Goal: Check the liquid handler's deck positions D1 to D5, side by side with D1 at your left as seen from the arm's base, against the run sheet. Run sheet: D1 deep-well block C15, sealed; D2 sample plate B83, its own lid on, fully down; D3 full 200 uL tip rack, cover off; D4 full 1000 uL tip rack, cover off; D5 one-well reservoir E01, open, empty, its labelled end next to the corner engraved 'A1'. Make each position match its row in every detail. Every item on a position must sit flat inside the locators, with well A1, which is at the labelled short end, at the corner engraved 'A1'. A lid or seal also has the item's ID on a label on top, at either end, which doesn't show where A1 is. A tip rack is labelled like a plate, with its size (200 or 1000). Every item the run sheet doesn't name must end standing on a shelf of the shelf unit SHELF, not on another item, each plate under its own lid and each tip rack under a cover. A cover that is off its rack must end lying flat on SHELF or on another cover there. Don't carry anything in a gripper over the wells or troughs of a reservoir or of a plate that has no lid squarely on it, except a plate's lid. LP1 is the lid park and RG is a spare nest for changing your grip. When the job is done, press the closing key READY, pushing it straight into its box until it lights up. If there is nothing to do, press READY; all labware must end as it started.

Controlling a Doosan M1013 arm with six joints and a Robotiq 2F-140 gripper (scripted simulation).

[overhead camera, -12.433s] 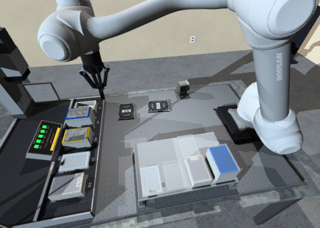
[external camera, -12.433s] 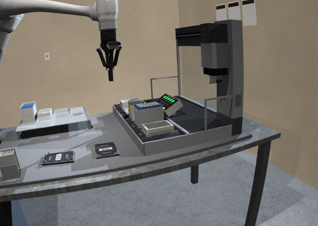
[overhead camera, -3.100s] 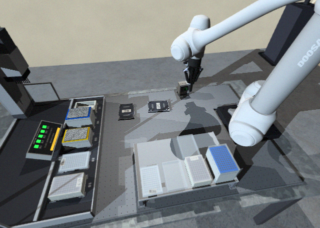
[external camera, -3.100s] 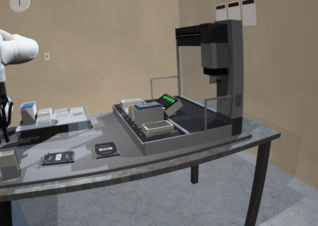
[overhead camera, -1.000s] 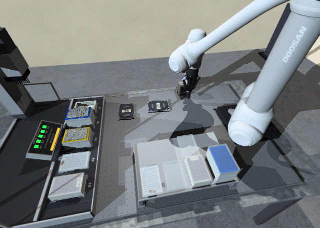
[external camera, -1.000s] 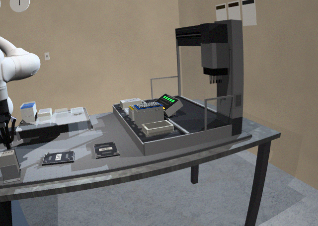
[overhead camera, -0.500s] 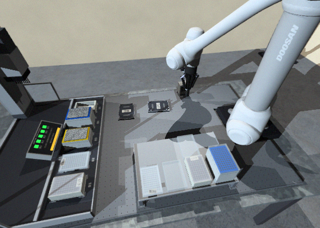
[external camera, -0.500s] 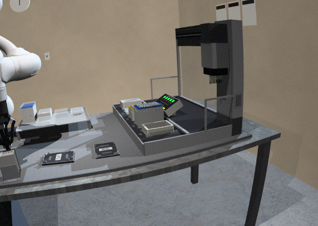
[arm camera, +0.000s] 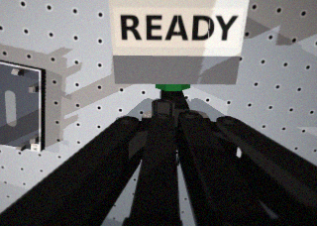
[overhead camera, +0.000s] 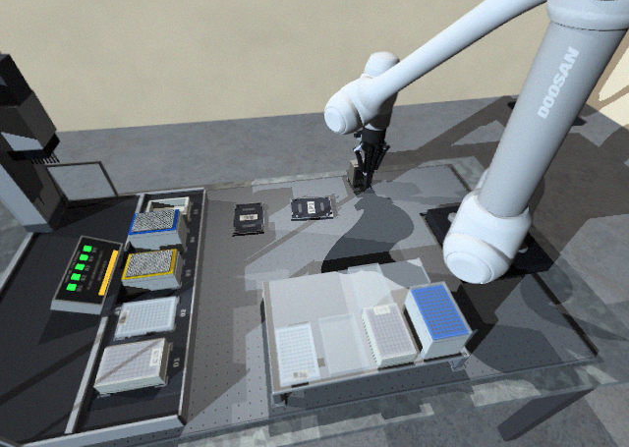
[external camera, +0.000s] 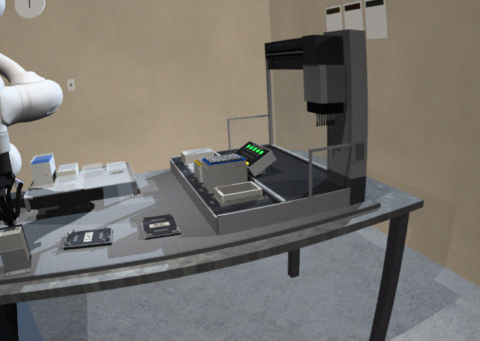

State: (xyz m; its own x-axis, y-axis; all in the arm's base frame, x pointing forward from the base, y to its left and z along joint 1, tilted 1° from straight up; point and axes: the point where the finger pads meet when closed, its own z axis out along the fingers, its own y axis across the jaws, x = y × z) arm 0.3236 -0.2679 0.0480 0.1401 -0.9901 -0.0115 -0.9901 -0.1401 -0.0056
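The green key lies 2 cm to the right of my hand. The rest, counted from my hand: clear cover (21 cm ahead, 58 cm to the left); then one-well reservoir (68 cm ahead, 6 cm to the left, 2 cm below); then shelf unit (16 cm ahead, 51 cm to the left, 2 cm below).
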